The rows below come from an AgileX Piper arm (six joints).
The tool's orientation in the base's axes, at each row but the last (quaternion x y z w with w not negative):
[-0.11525 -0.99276 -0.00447 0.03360]
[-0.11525 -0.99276 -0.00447 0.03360]
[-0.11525 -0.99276 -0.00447 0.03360]
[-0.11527 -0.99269 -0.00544 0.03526]
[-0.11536 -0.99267 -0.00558 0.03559]
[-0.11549 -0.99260 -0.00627 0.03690]
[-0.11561 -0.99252 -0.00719 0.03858]
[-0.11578 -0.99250 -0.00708 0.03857]
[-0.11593 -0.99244 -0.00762 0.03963]
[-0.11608 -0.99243 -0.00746 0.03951]
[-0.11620 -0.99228 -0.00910 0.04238]
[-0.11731 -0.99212 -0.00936 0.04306]
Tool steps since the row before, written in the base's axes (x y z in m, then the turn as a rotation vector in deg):
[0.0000 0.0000 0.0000 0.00 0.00 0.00]
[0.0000 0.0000 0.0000 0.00 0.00 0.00]
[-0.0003 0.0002 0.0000 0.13 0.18 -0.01]
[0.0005 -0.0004 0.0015 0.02 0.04 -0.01]
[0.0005 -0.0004 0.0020 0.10 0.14 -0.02]
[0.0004 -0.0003 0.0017 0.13 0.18 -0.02]
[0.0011 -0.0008 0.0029 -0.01 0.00 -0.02]
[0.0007 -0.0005 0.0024 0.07 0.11 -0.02]
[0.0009 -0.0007 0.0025 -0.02 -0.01 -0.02]
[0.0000 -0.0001 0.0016 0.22 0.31 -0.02]
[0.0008 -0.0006 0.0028 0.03 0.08 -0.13]
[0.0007 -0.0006 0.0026 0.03 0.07 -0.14]
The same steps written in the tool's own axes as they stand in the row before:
[0.0000 0.0000 0.0000 0.00 0.00 0.00]
[0.0000 0.0000 0.0000 0.00 0.00 0.00]
[0.0003 0.0001 0.0000 -0.09 0.20 0.00]
[-0.0005 -0.0003 -0.0015 -0.01 0.04 0.01]
[-0.0004 -0.0003 -0.0020 -0.07 0.16 0.02]
[-0.0003 -0.0002 -0.0017 -0.09 0.20 0.01]
[-0.0010 -0.0005 -0.0030 0.01 0.00 0.02]
[-0.0006 -0.0003 -0.0025 -0.04 0.12 0.02]
[-0.0008 -0.0005 -0.0026 0.02 -0.01 0.02]
[0.0001 -0.0001 -0.0016 -0.14 0.35 0.01]
[-0.0007 -0.0004 -0.0029 -0.02 0.08 0.13]
[-0.0006 -0.0004 -0.0027 -0.03 0.07 0.14]

